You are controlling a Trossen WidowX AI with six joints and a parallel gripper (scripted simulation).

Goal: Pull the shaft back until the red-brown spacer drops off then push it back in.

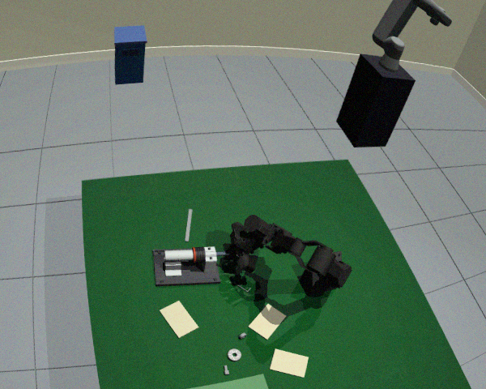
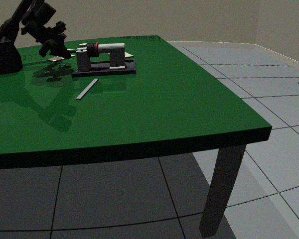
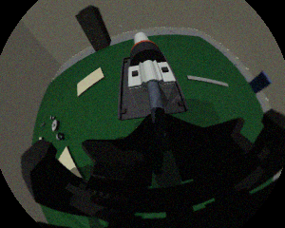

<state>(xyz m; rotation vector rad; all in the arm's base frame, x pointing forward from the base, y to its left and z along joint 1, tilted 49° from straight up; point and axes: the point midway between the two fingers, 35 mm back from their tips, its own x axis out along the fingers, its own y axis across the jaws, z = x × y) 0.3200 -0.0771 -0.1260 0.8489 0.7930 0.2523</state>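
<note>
My gripper tip is 90 mm short of the black spacer, 10 mm to the left of it and 20 mm below it. Also, from my gripper tip: grey bar: 80 mm ahead, 200 mm to the right, 50 mm below; nut: 10 mm ahead, 300 mm to the left, 40 mm below; red-brown spacer: 110 mm ahead, 10 mm to the right, 20 mm above.
</note>
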